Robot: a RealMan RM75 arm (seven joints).
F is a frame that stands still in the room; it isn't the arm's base.
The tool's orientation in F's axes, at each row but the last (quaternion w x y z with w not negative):
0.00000, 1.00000, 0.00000, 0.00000
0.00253, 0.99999, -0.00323, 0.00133
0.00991, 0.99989, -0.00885, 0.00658
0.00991, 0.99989, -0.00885, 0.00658
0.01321, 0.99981, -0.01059, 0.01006
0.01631, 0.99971, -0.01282, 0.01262
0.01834, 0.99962, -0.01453, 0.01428
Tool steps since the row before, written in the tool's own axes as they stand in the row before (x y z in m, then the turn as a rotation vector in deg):
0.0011, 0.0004, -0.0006, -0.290, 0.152, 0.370
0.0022, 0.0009, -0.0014, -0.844, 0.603, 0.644
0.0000, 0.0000, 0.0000, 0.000, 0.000, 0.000
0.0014, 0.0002, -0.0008, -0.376, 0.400, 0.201
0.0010, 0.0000, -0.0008, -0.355, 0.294, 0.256
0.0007, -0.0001, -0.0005, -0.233, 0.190, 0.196
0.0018, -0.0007, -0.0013, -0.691, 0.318, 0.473
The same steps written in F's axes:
0.0011, -0.0004, 0.0006, -0.290, -0.152, -0.370
0.0022, -0.0009, 0.0014, -0.846, -0.601, -0.643
0.0000, 0.0000, 0.0000, 0.000, 0.000, 0.000
0.0014, -0.0002, 0.0008, -0.380, -0.397, -0.198
0.0010, 0.0000, 0.0008, -0.356, -0.293, -0.255
0.0007, 0.0001, 0.0005, -0.233, -0.190, -0.196
0.0018, 0.0007, 0.0013, -0.687, -0.315, -0.481

